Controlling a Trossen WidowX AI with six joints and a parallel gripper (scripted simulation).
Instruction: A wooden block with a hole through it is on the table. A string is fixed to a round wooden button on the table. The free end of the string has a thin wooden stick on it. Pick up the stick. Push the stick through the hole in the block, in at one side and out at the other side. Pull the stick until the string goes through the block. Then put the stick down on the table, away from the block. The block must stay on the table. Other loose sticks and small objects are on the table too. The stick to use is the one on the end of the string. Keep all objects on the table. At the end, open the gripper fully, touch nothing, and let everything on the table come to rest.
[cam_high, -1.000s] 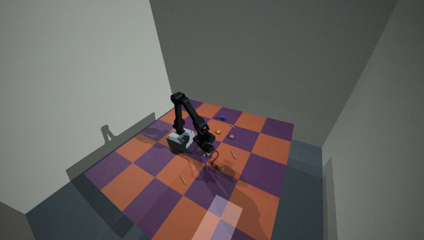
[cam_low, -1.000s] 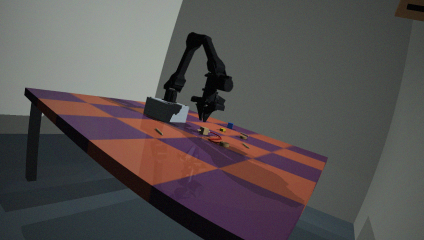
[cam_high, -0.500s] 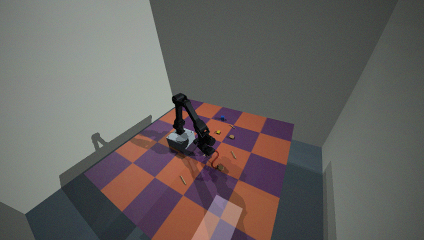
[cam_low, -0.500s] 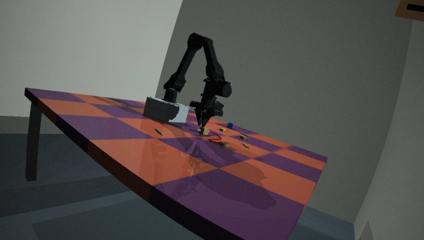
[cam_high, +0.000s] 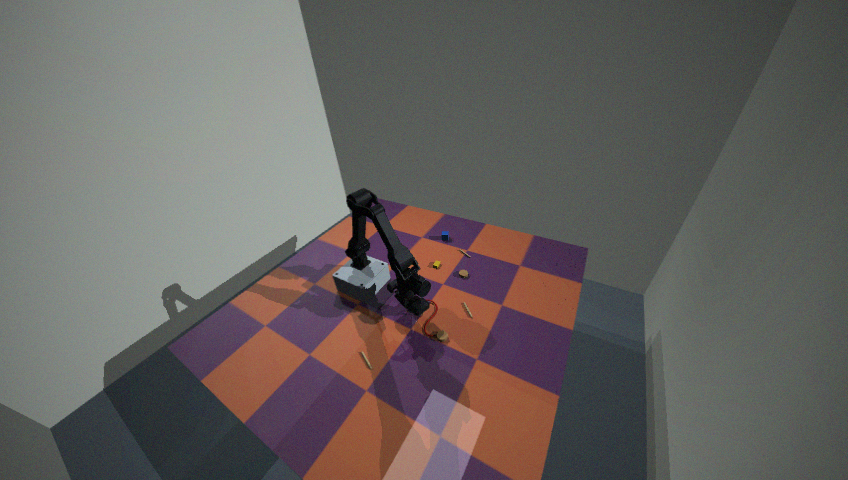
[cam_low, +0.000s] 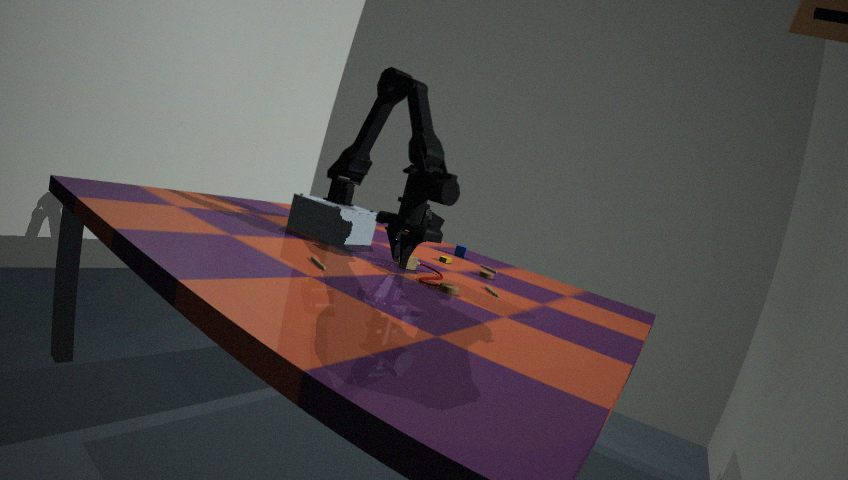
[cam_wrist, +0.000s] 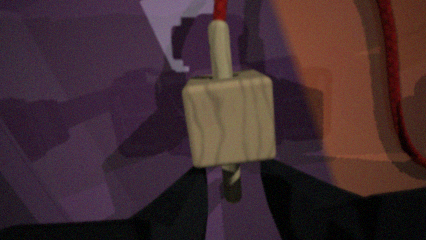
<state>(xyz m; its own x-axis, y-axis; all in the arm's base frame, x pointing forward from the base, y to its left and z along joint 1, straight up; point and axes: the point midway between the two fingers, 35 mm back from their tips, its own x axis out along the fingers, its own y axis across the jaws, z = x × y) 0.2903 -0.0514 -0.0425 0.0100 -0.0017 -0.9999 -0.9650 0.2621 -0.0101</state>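
Now: gripper tip 1 cm short of the wooden block and 3 cm to the right of it. Also, from my gripper tip: yellow piece 5 cm behind, 29 cm to the left; thin wooden stick 1 cm ahead, 4 cm to the left; blue cube 13 cm behind, 49 cm to the left, 1 cm above.
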